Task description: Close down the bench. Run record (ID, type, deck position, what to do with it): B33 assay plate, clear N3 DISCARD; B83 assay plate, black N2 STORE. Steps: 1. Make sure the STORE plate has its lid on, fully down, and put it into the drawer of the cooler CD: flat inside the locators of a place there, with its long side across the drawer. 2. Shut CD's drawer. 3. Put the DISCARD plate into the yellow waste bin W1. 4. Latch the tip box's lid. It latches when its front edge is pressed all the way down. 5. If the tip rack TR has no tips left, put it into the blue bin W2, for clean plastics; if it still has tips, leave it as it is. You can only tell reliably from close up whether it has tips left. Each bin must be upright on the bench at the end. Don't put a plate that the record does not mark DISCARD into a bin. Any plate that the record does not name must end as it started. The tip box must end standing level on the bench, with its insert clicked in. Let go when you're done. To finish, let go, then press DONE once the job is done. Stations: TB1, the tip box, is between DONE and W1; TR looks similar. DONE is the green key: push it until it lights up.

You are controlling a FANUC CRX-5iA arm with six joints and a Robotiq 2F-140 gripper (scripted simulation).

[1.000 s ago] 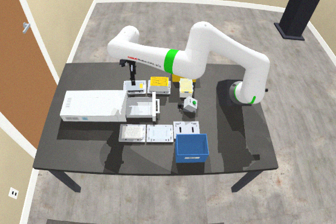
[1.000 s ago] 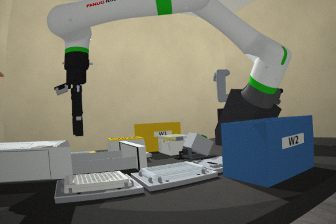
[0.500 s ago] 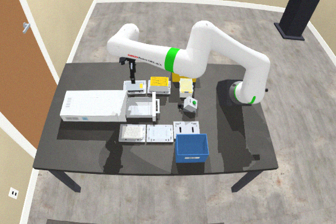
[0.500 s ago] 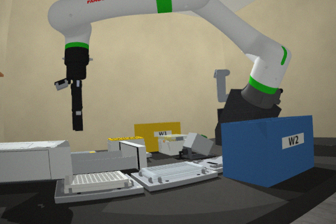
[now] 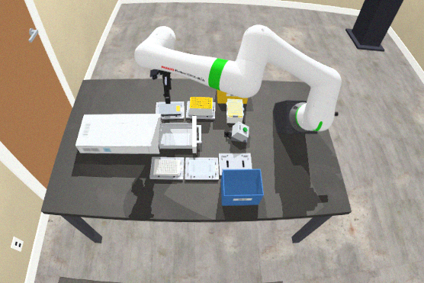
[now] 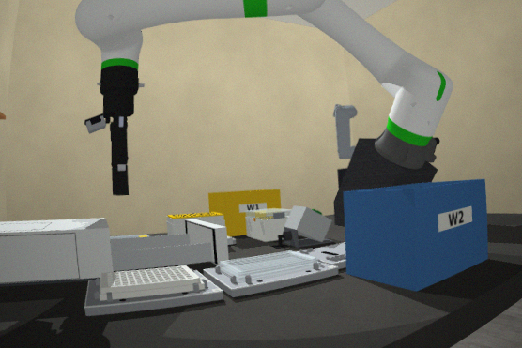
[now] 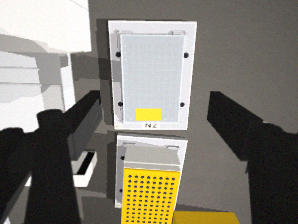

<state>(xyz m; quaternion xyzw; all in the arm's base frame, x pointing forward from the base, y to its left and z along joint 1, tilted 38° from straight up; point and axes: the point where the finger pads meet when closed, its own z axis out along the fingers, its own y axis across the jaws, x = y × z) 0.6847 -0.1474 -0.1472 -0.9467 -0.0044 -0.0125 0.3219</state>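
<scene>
Right now my hand is 13 cm above the translucent plate lid. Round my hand: white deck nest (15 cm below); then tip rack TR (19 cm behind, 10 cm below); then black assay plate (13 cm below).
</scene>
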